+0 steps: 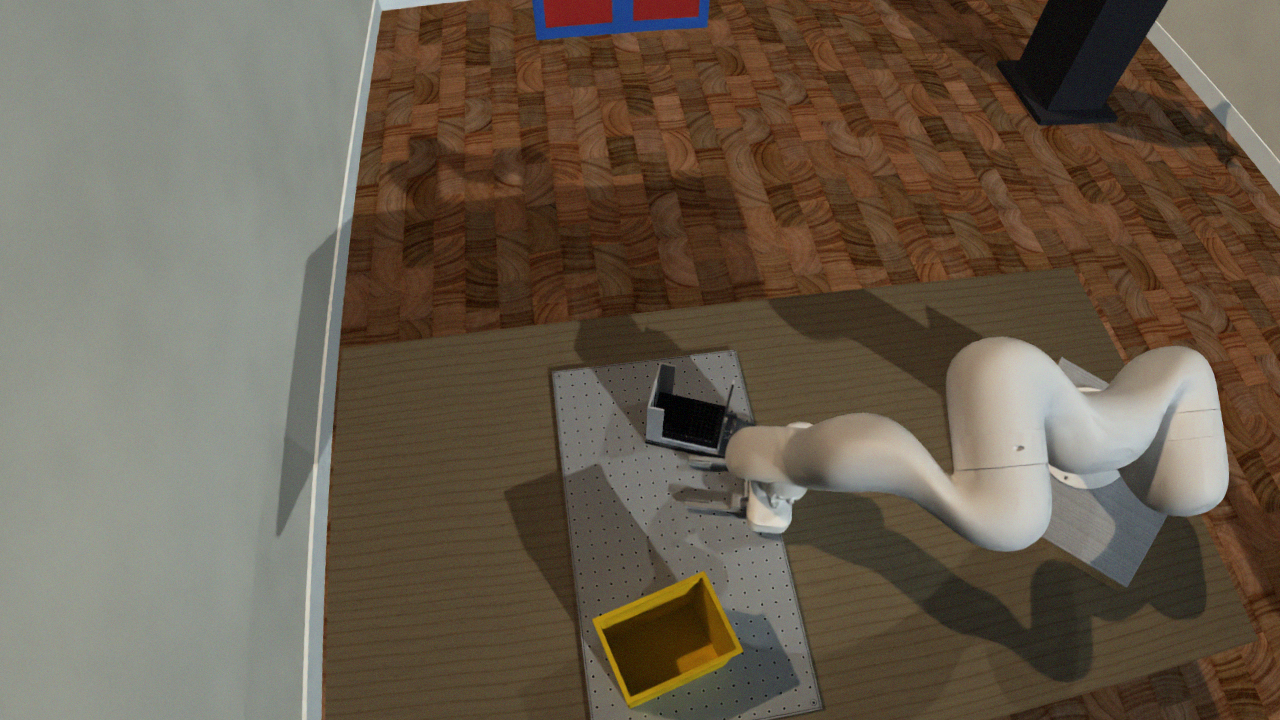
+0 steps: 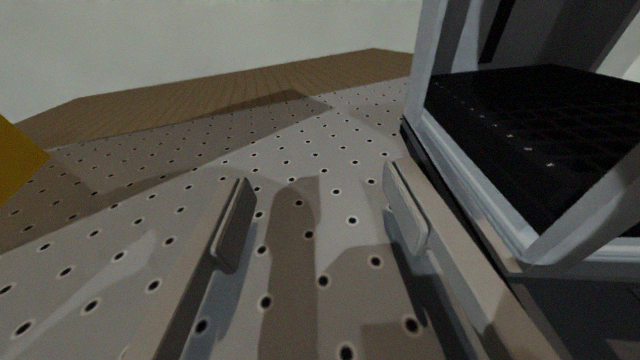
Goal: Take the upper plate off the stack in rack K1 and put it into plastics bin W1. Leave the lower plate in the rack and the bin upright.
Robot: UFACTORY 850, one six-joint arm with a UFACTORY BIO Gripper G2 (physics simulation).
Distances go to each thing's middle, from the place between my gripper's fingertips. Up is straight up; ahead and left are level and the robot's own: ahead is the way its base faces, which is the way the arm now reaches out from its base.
Now: the black well plate (image 1: pixel 688 420) 110 mm to the right of my hand, 20 mm behind it and 20 mm above it. The rest, counted from my hand: yellow bin W1 (image 1: pixel 660 642): 290 mm to the left, 90 mm ahead, 70 mm above.
